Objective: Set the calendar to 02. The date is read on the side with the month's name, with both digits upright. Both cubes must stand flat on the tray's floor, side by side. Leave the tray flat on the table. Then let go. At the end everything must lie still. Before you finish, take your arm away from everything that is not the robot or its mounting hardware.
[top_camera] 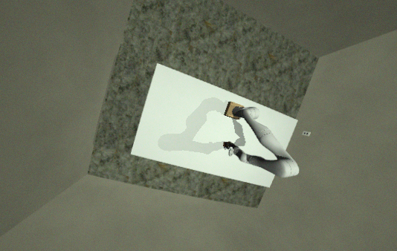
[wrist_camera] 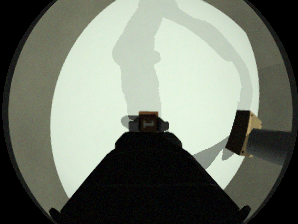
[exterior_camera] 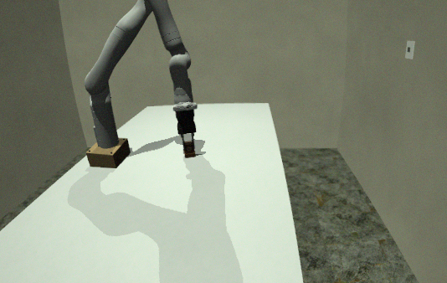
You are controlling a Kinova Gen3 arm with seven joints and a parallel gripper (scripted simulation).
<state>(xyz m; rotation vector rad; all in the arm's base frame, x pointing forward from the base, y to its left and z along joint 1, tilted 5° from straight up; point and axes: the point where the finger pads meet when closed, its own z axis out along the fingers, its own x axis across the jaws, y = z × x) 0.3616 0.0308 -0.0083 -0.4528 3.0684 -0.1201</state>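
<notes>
My gripper is now 10 mm above the brown calendar cube. Round my hand: brown tray (10 mm behind, 20 mm to the left, 40 mm below).
</notes>
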